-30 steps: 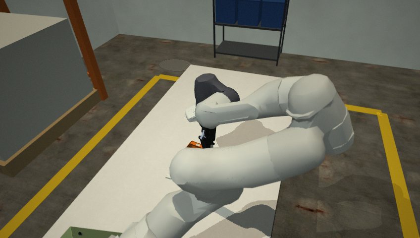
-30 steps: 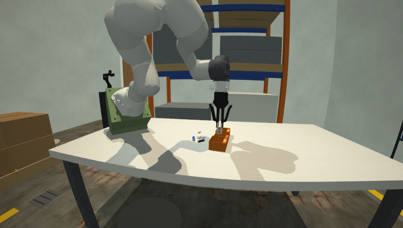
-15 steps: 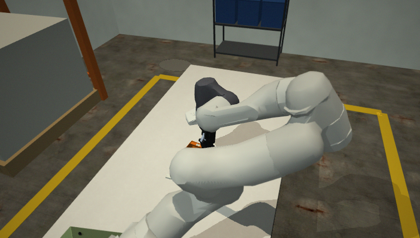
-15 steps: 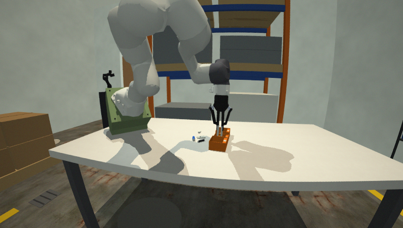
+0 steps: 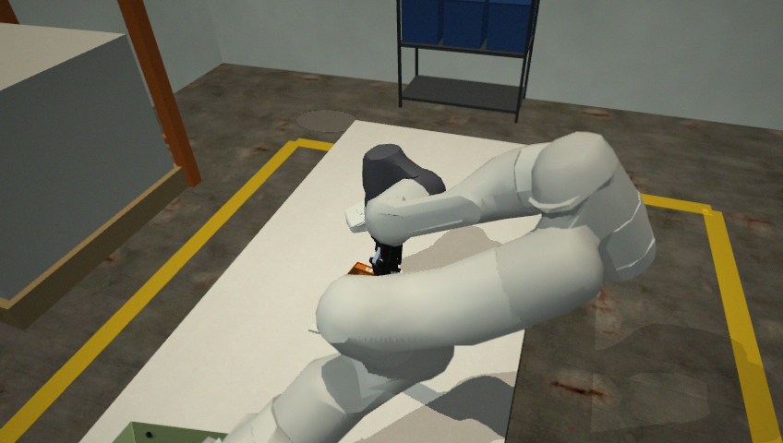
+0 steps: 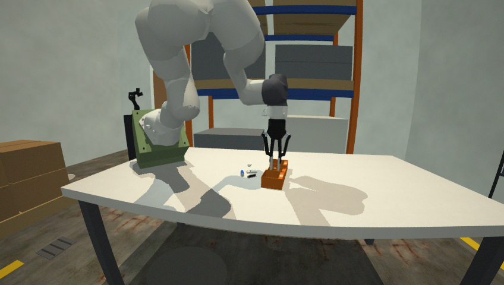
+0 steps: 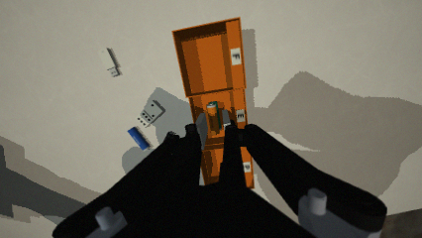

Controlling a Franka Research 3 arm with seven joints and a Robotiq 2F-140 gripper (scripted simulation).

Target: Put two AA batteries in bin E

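Now: the orange AA battery 4 cm below my hand. Also, from my hand: orange bin row 4 cm below, 1 cm ahead; black stick 11 cm behind, 6 cm below, 2 cm to the right; green AA battery 5 cm below.
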